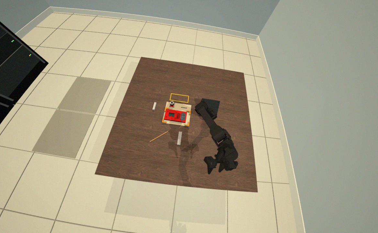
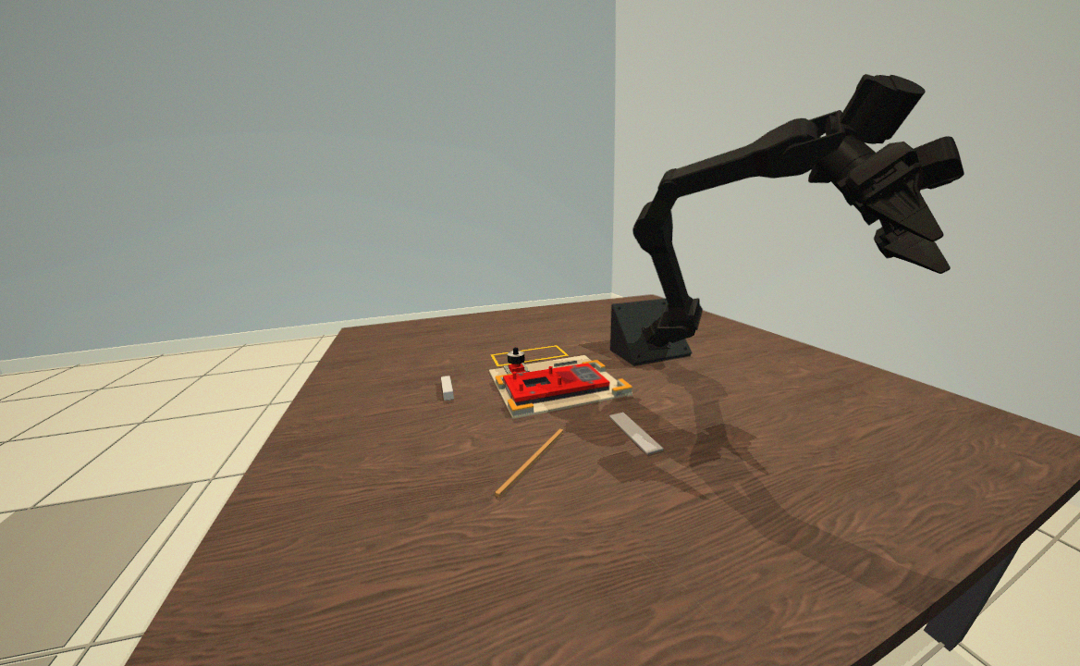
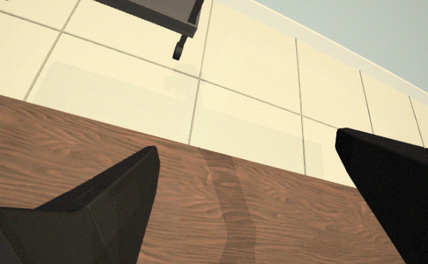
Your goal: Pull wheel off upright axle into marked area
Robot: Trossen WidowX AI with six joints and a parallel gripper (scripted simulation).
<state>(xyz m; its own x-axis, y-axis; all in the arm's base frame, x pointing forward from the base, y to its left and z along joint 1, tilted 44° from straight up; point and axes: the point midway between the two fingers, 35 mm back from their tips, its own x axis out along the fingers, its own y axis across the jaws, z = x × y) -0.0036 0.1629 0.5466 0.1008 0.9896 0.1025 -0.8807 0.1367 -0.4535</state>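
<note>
My gripper tip is 370 mm short of the wheel, 540 mm to the left of it and 270 mm above it. Also, from my gripper tip: black axle 370 mm ahead, 540 mm to the right, 270 mm below; then flat grey strip 240 mm ahead, 230 mm to the right, 300 mm below; then thin wooden stick 420 mm ahead, 210 mm to the right, 300 mm below.
</note>
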